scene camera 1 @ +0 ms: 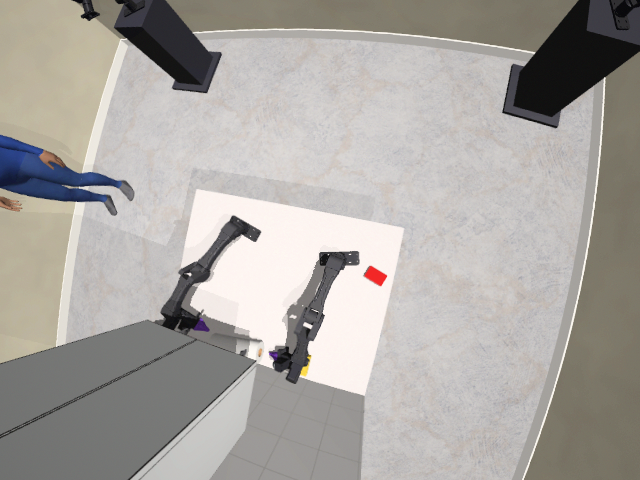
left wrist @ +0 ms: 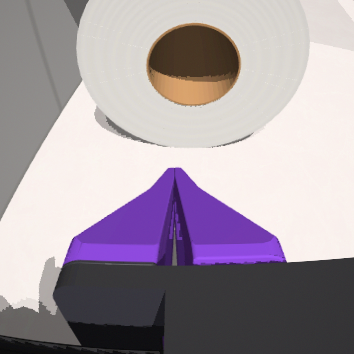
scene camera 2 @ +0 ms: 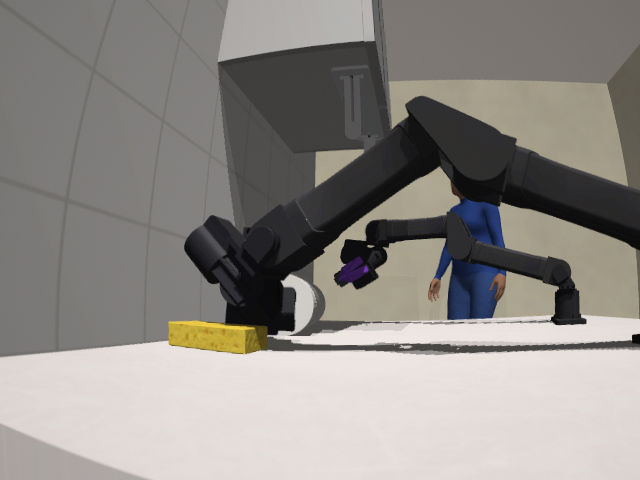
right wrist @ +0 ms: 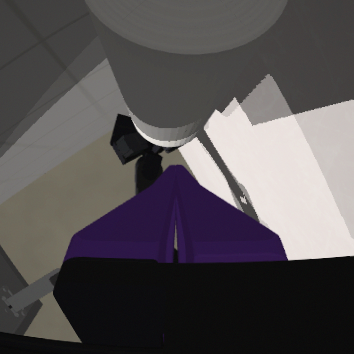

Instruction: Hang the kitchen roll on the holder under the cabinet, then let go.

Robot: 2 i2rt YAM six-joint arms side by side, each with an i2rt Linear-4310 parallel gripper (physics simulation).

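Pixels of known places: left gripper, between the fingertips: (scene camera 1: 269,353) (left wrist: 174,178) (scene camera 2: 272,324); right gripper, between the fingertips: (scene camera 1: 209,331) (scene camera 2: 340,278) (right wrist: 175,176); left arm's base, origin of its link: (scene camera 1: 339,258); right arm's base, origin of its link: (scene camera 1: 244,228) (scene camera 2: 567,321).
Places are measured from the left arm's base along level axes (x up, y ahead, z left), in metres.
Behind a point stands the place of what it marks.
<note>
The white kitchen roll (scene camera 1: 253,348) {x 0.102, y 0.450, z -0.437 m} (scene camera 2: 305,305) {x 0.056, y 0.446, z -0.418 m} (left wrist: 117,75) {x 0.052, y 0.525, z -0.425 m} (right wrist: 165,82) {x 0.094, y 0.423, z -0.659 m} lies on its side on the table, its brown core facing my left gripper. My left gripper (scene camera 1: 271,355) {x 0.023, y 0.500, z -0.381 m} (left wrist: 174,178) {x 0.023, y 0.500, z -0.381 m} is shut and empty, its tips a little short of the roll's end; its fingers are hidden in scene camera 2. My right gripper (scene camera 1: 207,327) {x 0.120, y 0.371, z -0.681 m} (scene camera 2: 339,279) {x 0.120, y 0.371, z -0.681 m} (right wrist: 175,176) {x 0.120, y 0.371, z -0.681 m} is shut and empty, raised above the table beyond the roll's other end. The grey holder (scene camera 2: 352,111) {x 0.395, y 0.368, z -0.347 m} (right wrist: 32,296) {x 0.421, y 0.361, z -0.352 m} hangs under the cabinet (scene camera 2: 297,98) {x 0.480, y 0.474, z -0.455 m} (scene camera 1: 206,384) {x 0.693, y 0.325, z -0.295 m}, with no roll on it.
A yellow sponge (scene camera 1: 305,366) (scene camera 2: 217,336) {x 0.018, y 0.541, z -0.166 m} lies beside my left wrist. A red block (scene camera 1: 375,275) {x 0.020, y 0.086, z 0.177 m} lies near the left arm's base. A tiled wall (scene camera 2: 118,170) {x 0.204, y 0.661, z -0.107 m} rises behind the table (scene camera 2: 361,403) {x 0.000, y 0.398, z 0.052 m}. A person in blue (scene camera 2: 473,258) stands beyond the right arm.
</note>
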